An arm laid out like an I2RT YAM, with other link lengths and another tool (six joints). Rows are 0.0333 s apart.
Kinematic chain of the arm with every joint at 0, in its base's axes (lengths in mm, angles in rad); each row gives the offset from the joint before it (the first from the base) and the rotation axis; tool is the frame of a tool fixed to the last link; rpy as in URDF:
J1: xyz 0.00 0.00 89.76 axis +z
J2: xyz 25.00 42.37 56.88 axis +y
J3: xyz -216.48 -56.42 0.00 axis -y
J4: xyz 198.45 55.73 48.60 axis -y
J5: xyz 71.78 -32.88 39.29 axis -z
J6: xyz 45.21 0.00 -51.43 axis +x
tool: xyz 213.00 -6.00 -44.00 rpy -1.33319 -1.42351 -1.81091
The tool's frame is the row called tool.
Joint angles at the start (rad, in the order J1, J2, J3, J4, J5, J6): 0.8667 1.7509 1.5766 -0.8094 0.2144 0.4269
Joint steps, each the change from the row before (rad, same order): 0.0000 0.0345 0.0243 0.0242 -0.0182 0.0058; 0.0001 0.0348 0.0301 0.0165 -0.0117 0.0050; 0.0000 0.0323 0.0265 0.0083 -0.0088 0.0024; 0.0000 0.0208 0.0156 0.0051 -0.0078 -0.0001; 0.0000 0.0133 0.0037 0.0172 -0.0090 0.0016; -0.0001 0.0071 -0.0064 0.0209 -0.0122 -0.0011
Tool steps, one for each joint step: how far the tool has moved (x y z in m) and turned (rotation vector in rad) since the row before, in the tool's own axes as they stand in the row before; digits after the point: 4 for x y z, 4 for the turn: 0.0037 -0.0104 0.0075 0.0224 0.0017 0.0094; 0.0044 -0.0085 0.0069 0.0159 0.0033 0.0077; 0.0017 -0.0056 0.0063 0.0086 -0.0028 0.0031; 0.0001 -0.0035 0.0043 0.0065 -0.0044 0.0001; 0.0008 -0.0044 0.0042 0.0115 0.0013 0.0032; -0.0007 -0.0040 0.0037 0.0141 -0.0006 0.0006
